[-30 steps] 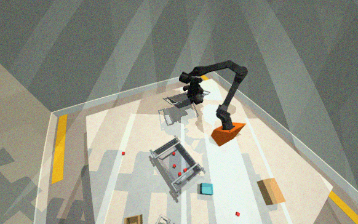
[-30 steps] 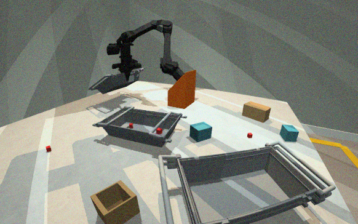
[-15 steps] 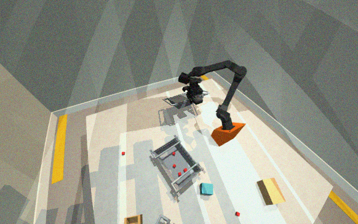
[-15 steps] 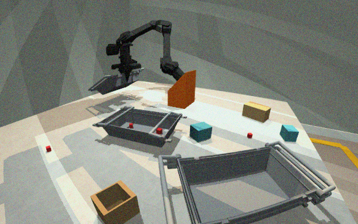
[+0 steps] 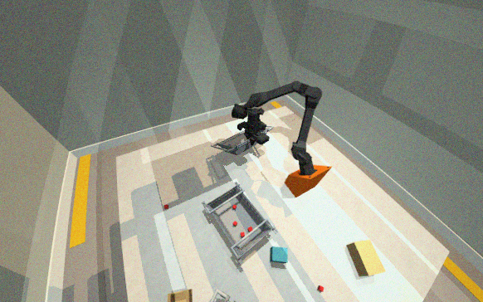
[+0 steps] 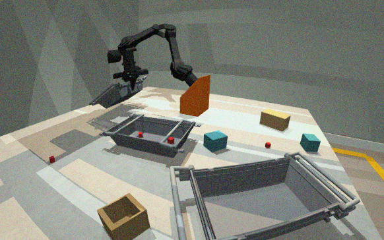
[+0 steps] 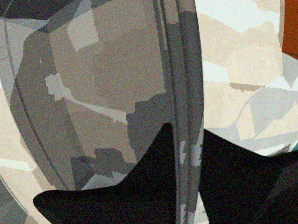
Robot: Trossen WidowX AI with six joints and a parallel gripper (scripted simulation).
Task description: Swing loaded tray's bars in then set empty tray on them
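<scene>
The tray lies 1 cm ahead of my gripper tip and 8 cm to the right of it.
</scene>
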